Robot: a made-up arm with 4 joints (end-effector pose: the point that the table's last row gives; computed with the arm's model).
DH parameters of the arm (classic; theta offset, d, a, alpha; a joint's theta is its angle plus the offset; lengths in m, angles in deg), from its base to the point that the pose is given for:
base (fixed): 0 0.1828 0 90
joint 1: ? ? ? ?
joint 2: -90 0.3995 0.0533 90
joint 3: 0 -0.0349 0.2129 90
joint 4: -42.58 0 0.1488 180
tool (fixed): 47.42 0.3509 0 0
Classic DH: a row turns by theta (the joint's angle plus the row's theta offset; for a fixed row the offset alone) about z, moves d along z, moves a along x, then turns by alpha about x.
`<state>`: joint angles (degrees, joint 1 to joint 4).
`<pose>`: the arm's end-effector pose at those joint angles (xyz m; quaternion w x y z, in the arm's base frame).
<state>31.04 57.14 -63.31 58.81</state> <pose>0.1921 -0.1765 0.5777 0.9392 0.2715 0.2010 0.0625</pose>
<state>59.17 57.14 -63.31 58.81</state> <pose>-0.0167 -0.1765 0.6216 0.9598 0.2481 -0.0333 0.1266</pose>
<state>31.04 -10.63 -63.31 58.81</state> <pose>-0.2726 -0.4014 0.2980 0.7315 0.5914 0.0192 -0.3390</pose>
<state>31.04 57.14 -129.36 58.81</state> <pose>0.0583 0.0556 0.1034 0.6171 0.4635 0.6240 0.1223</pose>
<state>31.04 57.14 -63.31 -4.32</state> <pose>0.2297 -0.0402 0.6432 0.7675 0.3365 0.0291 0.5449</pose>
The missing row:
joint 1: 0 -0.1149 -0.0705 -90
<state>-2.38 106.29 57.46 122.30</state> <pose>-0.1154 -0.0240 0.9784 0.8773 0.1952 -0.4200 -0.1262</pose>
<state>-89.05 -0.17 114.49 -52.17</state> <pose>0.4384 0.4635 0.0763 0.0866 -0.3718 0.6054 0.6984</pose>
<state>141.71 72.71 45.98 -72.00</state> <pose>-0.3798 0.3054 -0.4754 0.0892 -0.9568 -0.2644 -0.0813</pose>
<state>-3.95 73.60 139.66 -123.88</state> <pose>-0.2547 0.2456 0.3770 0.0661 0.8375 -0.3967 -0.3699</pose>
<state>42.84 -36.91 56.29 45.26</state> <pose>-0.6272 0.1285 0.8218 0.6062 -0.2263 -0.2747 -0.7113</pose>
